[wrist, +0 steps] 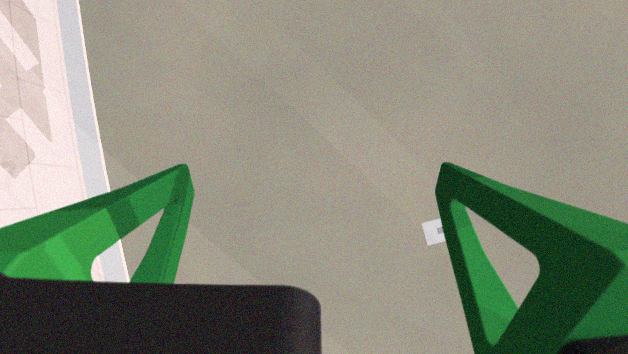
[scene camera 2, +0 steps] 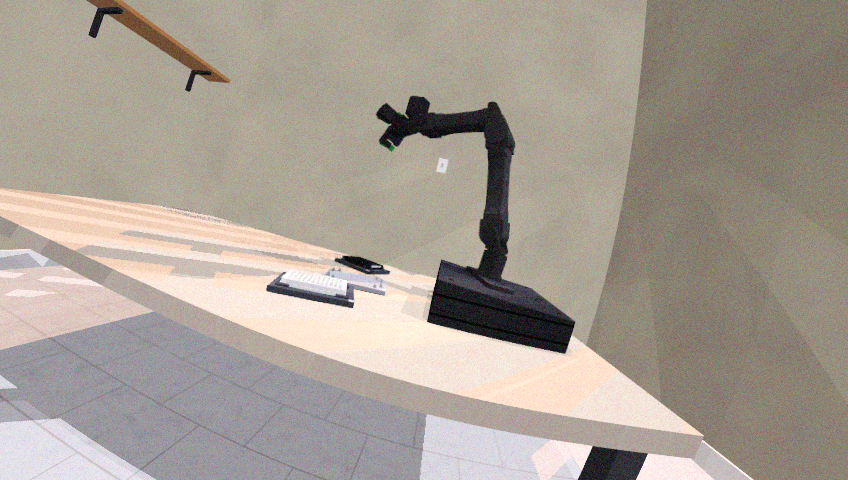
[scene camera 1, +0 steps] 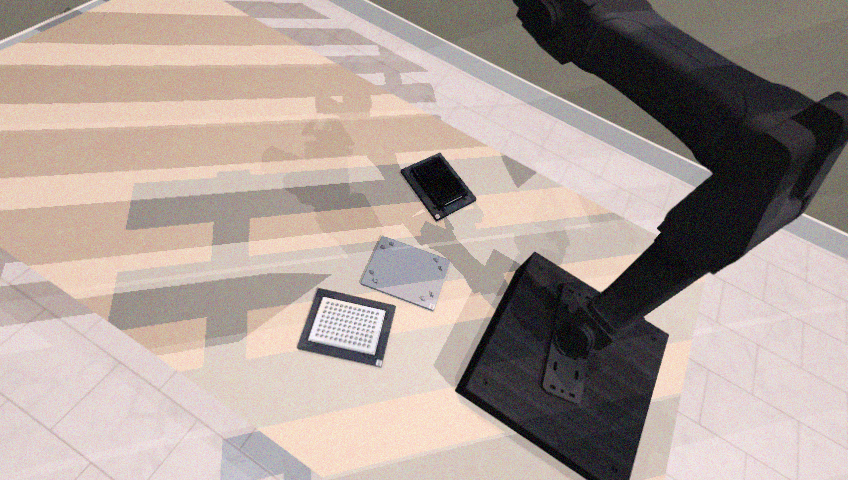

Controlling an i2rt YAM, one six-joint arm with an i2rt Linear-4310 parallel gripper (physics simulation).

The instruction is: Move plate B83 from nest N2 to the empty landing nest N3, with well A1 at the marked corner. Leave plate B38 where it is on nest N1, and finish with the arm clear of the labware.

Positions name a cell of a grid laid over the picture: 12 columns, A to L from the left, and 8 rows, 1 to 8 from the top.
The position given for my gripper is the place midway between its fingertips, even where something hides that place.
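My gripper (wrist: G5) open, holding nothing. Black plate (scene camera 1: G4), out of frame in the wrist view. White multi-well plate (scene camera 1: E6) (scene camera 2: E5), out of frame in the wrist view. Grey plate holder (scene camera 1: F5) (scene camera 2: F5).
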